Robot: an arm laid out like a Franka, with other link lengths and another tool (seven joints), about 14 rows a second.
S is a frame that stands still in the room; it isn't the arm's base.
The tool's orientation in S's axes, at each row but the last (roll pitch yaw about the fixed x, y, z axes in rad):
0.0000, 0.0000, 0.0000
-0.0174, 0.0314, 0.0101
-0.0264, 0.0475, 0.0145
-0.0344, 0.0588, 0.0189
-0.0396, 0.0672, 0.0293
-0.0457, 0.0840, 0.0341
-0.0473, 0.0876, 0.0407
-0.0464, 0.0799, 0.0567
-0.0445, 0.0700, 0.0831
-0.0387, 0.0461, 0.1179
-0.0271, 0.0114, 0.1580
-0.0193, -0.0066, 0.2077
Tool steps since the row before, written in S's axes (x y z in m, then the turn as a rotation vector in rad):
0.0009, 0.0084, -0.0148, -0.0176, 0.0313, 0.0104
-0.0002, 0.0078, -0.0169, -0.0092, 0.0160, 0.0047
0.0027, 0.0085, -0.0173, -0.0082, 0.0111, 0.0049
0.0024, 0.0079, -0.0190, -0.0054, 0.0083, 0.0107
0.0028, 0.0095, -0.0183, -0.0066, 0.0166, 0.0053
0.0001, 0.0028, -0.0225, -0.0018, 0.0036, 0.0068
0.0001, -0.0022, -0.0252, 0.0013, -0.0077, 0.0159
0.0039, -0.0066, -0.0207, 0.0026, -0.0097, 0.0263
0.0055, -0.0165, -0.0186, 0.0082, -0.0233, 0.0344
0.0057, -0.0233, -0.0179, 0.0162, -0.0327, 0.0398
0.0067, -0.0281, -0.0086, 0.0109, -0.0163, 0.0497
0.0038, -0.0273, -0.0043, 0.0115, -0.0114, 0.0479
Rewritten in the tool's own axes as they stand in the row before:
0.0009, 0.0084, -0.0148, -0.0176, 0.0313, 0.0104
0.0004, 0.0081, -0.0168, -0.0092, 0.0160, 0.0047
0.0036, 0.0089, -0.0169, -0.0083, 0.0111, 0.0048
0.0037, 0.0085, -0.0185, -0.0059, 0.0080, 0.0107
0.0043, 0.0101, -0.0177, -0.0065, 0.0166, 0.0055
0.0021, 0.0038, -0.0223, -0.0022, 0.0034, 0.0068
0.0022, -0.0010, -0.0252, -0.0004, -0.0085, 0.0155
0.0052, -0.0059, -0.0206, -0.0001, -0.0110, 0.0259
0.0054, -0.0161, -0.0190, 0.0038, -0.0254, 0.0337
0.0037, -0.0231, -0.0187, 0.0104, -0.0359, 0.0390
0.0023, -0.0286, -0.0094, 0.0076, -0.0192, 0.0493
-0.0019, -0.0274, -0.0048, 0.0092, -0.0144, 0.0476

